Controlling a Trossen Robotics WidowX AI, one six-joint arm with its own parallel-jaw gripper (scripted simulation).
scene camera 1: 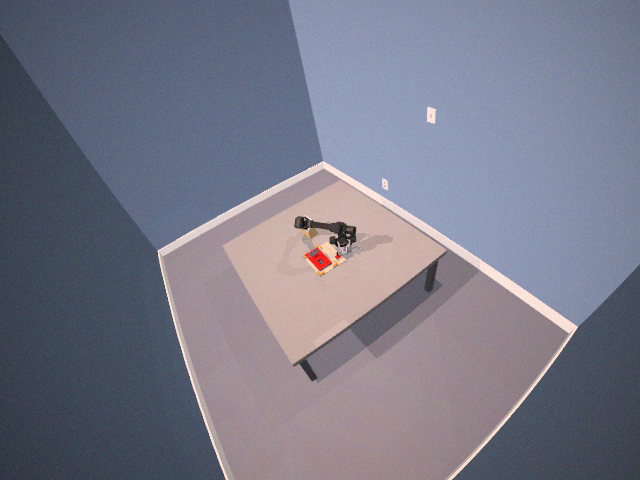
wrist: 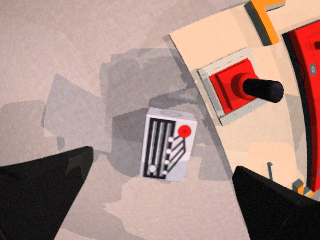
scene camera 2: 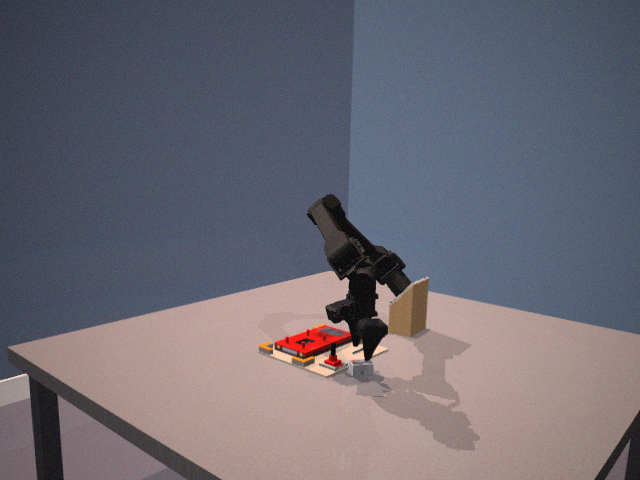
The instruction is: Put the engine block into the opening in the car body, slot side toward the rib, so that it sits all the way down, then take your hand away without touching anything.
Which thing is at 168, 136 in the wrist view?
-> A grey engine block.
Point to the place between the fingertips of my gripper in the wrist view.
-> At 166, 165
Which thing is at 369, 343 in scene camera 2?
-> My gripper.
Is my gripper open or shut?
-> Open.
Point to a red car body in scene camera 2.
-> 312, 343
